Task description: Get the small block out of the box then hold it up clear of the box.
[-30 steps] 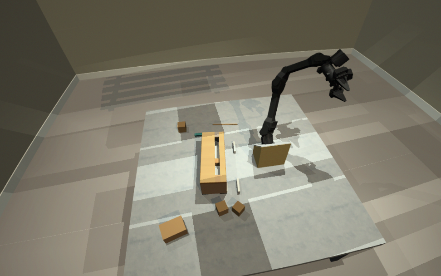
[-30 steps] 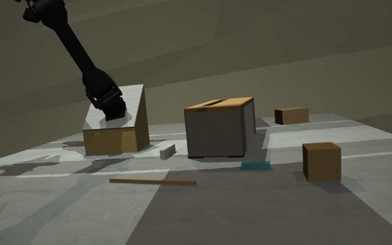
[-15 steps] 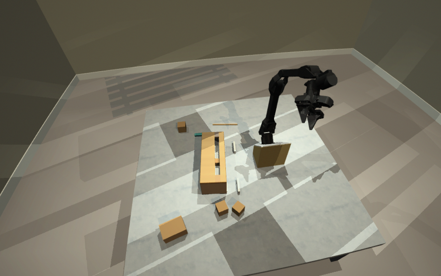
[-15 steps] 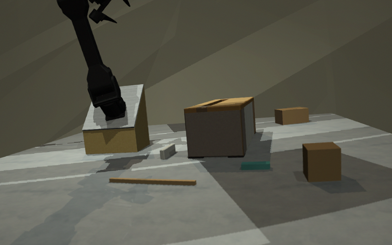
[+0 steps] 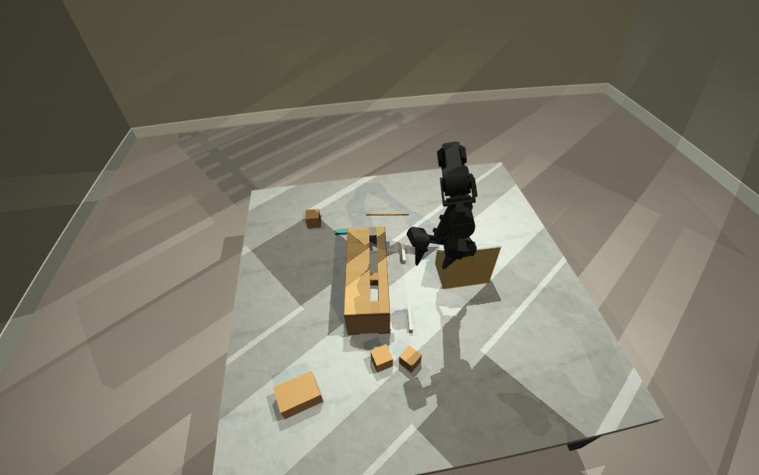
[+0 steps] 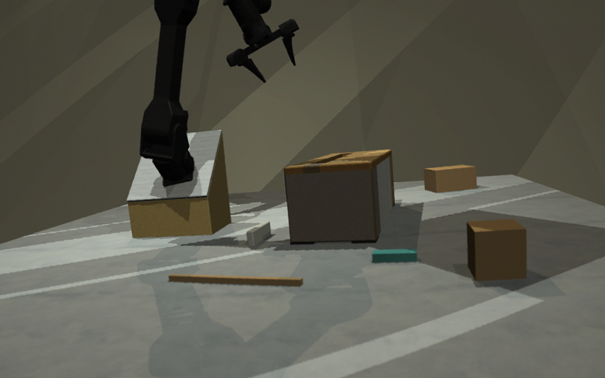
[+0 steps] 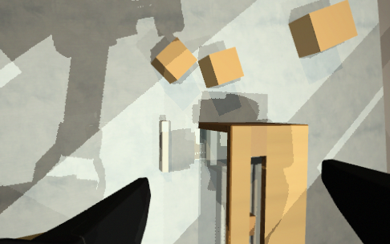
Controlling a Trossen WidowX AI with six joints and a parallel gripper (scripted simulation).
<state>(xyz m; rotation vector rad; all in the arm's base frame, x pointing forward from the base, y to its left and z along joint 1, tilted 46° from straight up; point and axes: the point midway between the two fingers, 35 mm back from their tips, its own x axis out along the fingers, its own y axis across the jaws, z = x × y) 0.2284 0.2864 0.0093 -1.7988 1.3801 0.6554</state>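
My gripper tip is 270 mm above the box, 200 mm to the left of it and 100 mm short of it. The rest, counted from my gripper tip: flat tan block (430 mm ahead, 300 mm below, 130 mm to the left); thin brown stick (570 mm to the right, 330 mm below, 40 mm behind); teal bar (520 mm to the right, 330 mm below, 180 mm ahead).
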